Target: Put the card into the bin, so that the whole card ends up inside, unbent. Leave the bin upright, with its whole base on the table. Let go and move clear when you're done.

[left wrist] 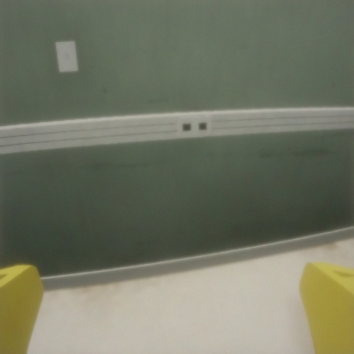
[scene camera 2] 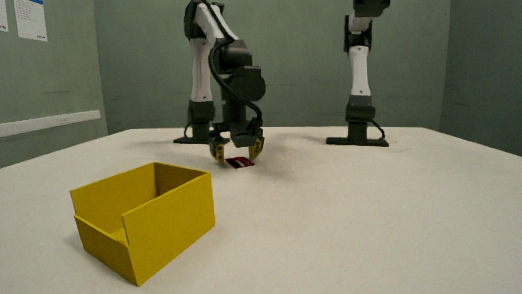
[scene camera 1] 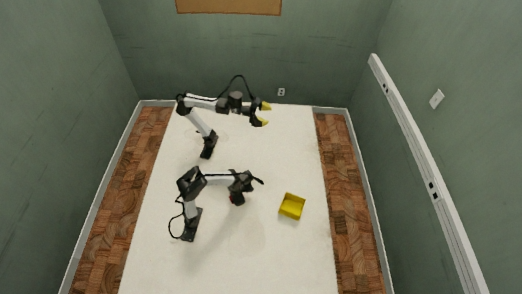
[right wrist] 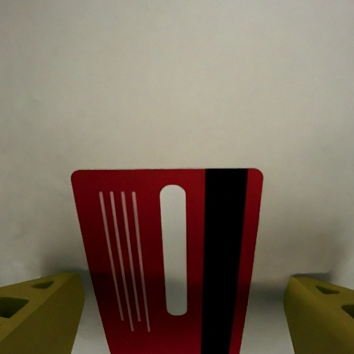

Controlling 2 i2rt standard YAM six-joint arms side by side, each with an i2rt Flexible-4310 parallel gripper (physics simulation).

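Places are measured from the left arm's base along level axes (x ahead, y left, z up), in metres.
Pixels of known places: left gripper, fingertip midpoint: (scene camera 1: 270,115); right gripper, fingertip midpoint: (scene camera 2: 237,162) (scene camera 1: 236,198); left arm's base, link origin: (scene camera 2: 356,143) (scene camera 1: 209,146); right arm's base, link origin: (scene camera 2: 201,141) (scene camera 1: 192,223).
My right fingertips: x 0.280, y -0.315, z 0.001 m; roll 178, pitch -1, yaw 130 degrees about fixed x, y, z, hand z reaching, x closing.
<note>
Ahead of a thing's pixels: the offset from my right fingertips to its middle. Level surfaces: height alone.
A red card {0.002 m back, 0.004 m left, 0.000 m up} (scene camera 1: 232,200) (scene camera 2: 240,162) (right wrist: 195,260) with a black stripe and a white strip lies flat on the table. The right gripper (scene camera 2: 238,158) (right wrist: 185,287) points down over it, open, its yellow fingertips low at the table on either side of the card, with a gap to each long edge. The card's near end runs out of the right wrist view. The yellow bin {0.321 m ahead, 0.008 m left, 0.038 m up} (scene camera 1: 292,206) (scene camera 2: 172,225) stands upright and open-topped, to the right of the right gripper in scene camera 1. The left gripper (scene camera 1: 268,114) (left wrist: 171,280) is open and empty, raised high.
The white table {0.001 m down} (scene camera 1: 285,160) (scene camera 2: 375,215) bears both arm bases. The bin has one lower wall, at the front left in scene camera 2. The left arm reaches out above the table's upper part in scene camera 1. Green walls stand around.
</note>
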